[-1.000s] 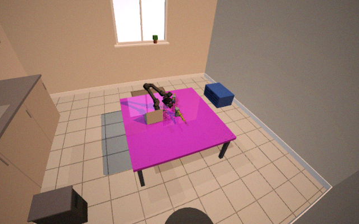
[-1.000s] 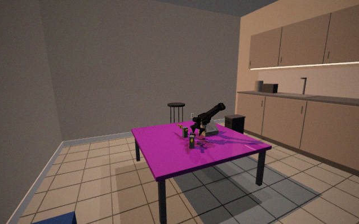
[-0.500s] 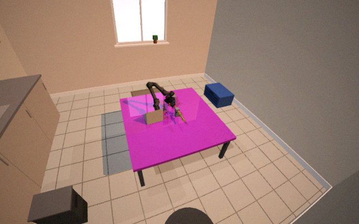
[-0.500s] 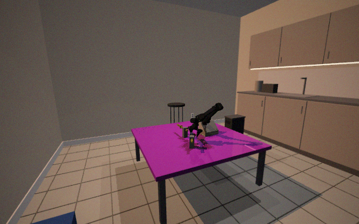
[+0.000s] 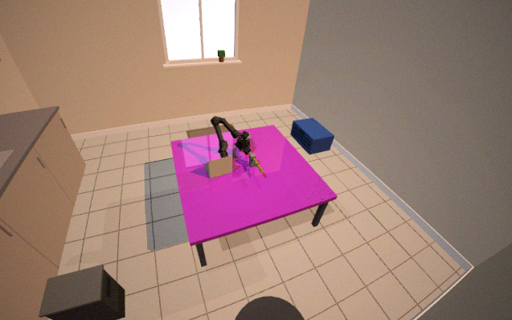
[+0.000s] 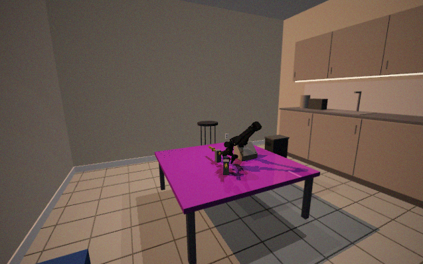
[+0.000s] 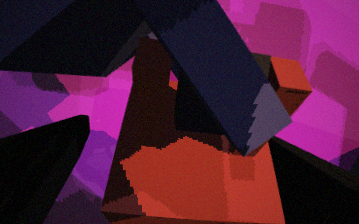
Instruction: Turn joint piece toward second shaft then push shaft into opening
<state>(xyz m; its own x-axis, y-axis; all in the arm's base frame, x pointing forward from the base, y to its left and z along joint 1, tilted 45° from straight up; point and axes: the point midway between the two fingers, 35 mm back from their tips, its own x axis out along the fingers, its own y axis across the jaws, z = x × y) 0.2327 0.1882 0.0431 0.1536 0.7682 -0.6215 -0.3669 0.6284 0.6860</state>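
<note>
Now: gripper tip 40 mm below the orange joint piece.
</note>
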